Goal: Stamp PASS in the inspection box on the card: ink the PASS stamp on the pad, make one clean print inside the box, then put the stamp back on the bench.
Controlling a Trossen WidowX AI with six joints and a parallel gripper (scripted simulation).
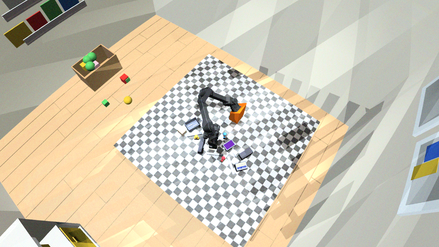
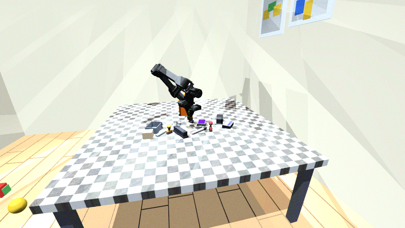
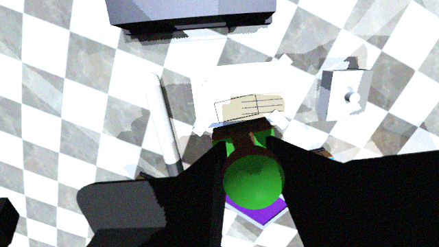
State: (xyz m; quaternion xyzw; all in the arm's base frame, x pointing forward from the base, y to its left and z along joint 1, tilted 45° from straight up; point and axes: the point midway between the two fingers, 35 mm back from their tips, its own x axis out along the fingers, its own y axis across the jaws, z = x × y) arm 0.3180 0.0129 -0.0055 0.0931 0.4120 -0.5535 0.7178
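My gripper tip is now 10 mm to the left of the cream card and 90 mm above it. From my gripper tip the other things lie so: blue-knobbed stamp 110 mm behind, 20 mm to the left, 70 mm below; then white marker 60 mm ahead, 70 mm to the left, 80 mm below; then green-knobbed stamp right at my gripper tip.
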